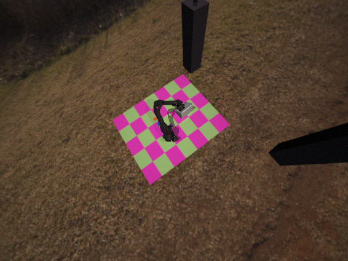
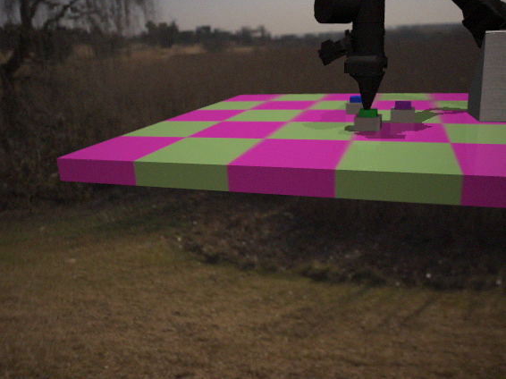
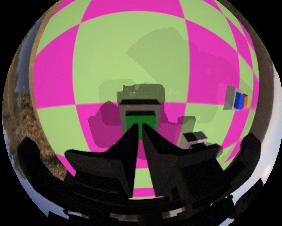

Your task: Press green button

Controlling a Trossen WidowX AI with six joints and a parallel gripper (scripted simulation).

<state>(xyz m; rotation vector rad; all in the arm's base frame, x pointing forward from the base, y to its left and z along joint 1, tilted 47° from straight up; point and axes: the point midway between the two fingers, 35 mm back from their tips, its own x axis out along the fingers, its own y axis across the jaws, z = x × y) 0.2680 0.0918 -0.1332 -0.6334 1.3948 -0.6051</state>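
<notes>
Now: gripper tip 1 cm above the green button. From my gripper tip the other things lie so: purple button: 10 cm to the right, 7 cm behind, 1 cm below; blue button: 20 cm to the right, 4 cm ahead, 1 cm below.
</notes>
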